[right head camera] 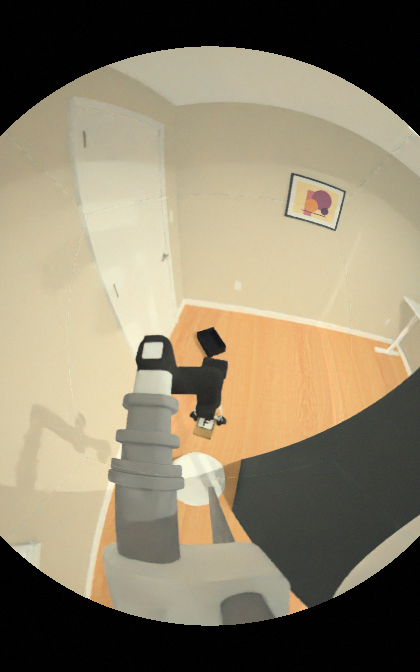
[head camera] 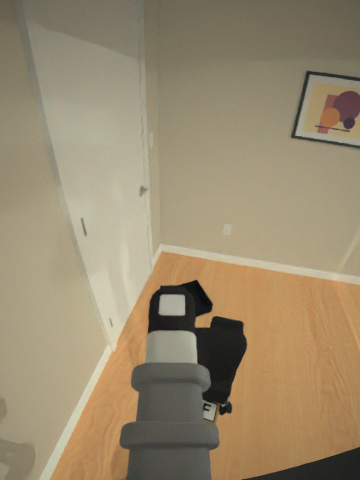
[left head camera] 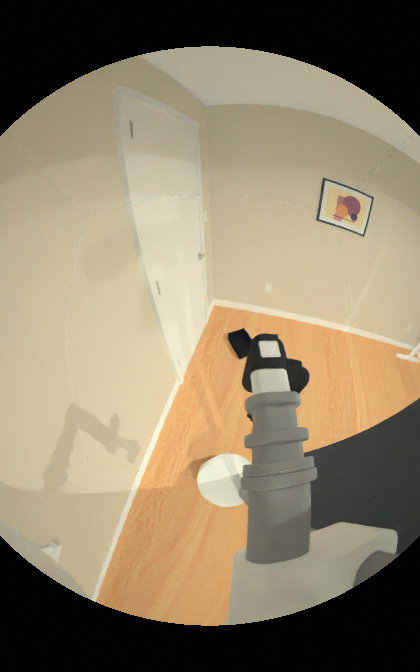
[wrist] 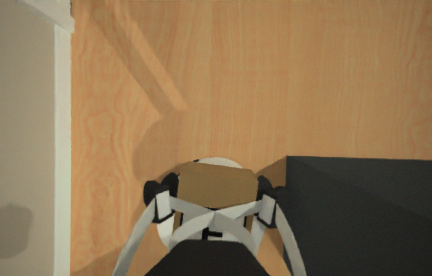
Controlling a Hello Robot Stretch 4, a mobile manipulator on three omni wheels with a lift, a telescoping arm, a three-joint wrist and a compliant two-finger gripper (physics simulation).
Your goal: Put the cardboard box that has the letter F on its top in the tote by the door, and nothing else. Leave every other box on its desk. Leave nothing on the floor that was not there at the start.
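Places are measured from the robot's base along level axes (x right, y back, z down), in metres.
Pixels of known places: gripper, between the fingertips: (head camera: 205, 405) (wrist: 216, 190).
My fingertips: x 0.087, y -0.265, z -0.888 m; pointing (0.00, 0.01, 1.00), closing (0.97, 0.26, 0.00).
For each thing: its middle in the pictures, then the offset to it from my fingertips.
- cardboard box with the letter F, middle of its body: (wrist: 212, 221) (head camera: 204, 412) dx -0.008, dy +0.020, dz -0.023 m
- black tote, middle of its body: (head camera: 193, 298) dx +0.086, dy -1.062, dz +0.865 m
The cardboard box with the letter F (head camera: 210, 412) (right head camera: 204, 429) (wrist: 216, 188) is between the two fingertips of my gripper (right head camera: 208, 419) (wrist: 216, 190), which is shut on it, above the floor. The F label faces up. In the head camera view the arm hides part of the box. The black tote (head camera: 198, 298) (left head camera: 240, 343) (right head camera: 211, 342) sits on the floor near the door, beyond the wrist and apart from the box. The arm and wrist cover part of it in the head and left head views. The tote does not show in the wrist view.
The white door (head camera: 100, 165) (left head camera: 167, 240) (right head camera: 125, 225) is in the left wall, near the corner. A dark shelf unit's top (left head camera: 370, 465) (right head camera: 320, 490) (wrist: 360, 210) is close on the right. The round white base part (left head camera: 222, 480) (right head camera: 200, 479) is below the arm. A white desk leg (right head camera: 400, 337) stands at the far right.
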